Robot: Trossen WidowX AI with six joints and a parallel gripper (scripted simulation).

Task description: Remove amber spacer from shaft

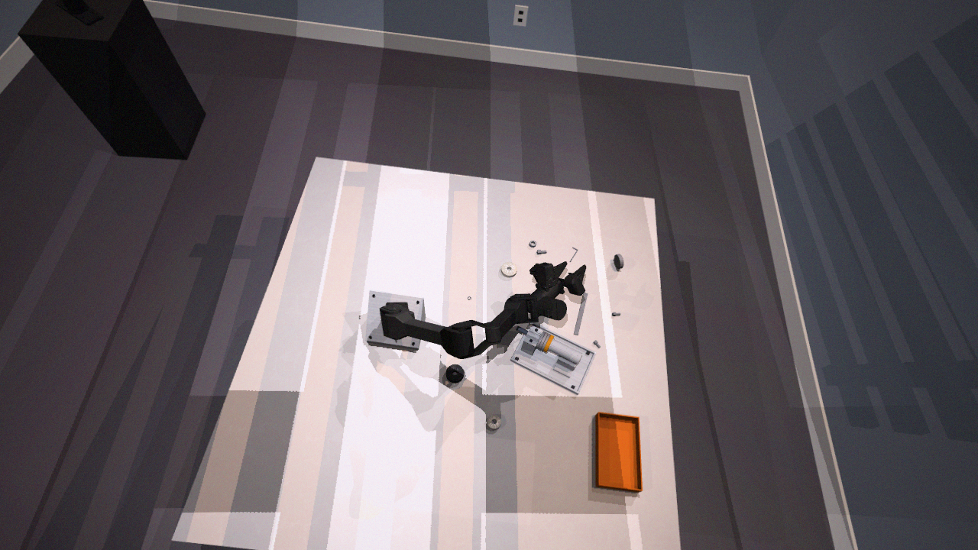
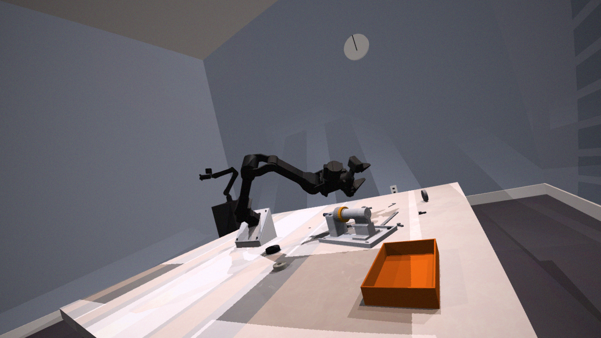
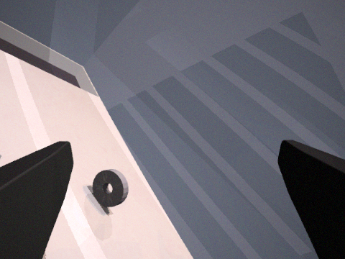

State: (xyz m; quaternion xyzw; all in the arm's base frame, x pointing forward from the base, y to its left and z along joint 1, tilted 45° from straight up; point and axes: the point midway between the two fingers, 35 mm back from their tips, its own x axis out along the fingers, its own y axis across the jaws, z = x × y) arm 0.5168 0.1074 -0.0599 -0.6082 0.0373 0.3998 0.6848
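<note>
My gripper tip is 90 mm past the dark shaft, 210 mm to the left of it and 110 mm above it. Round my gripper tip: amber spacer: 70 mm behind, 220 mm to the right, 110 mm below; then grey bar: 50 mm ahead, 70 mm to the right, 190 mm below; then grey shaft fixture: 40 mm behind, 230 mm to the right, 140 mm below.
</note>
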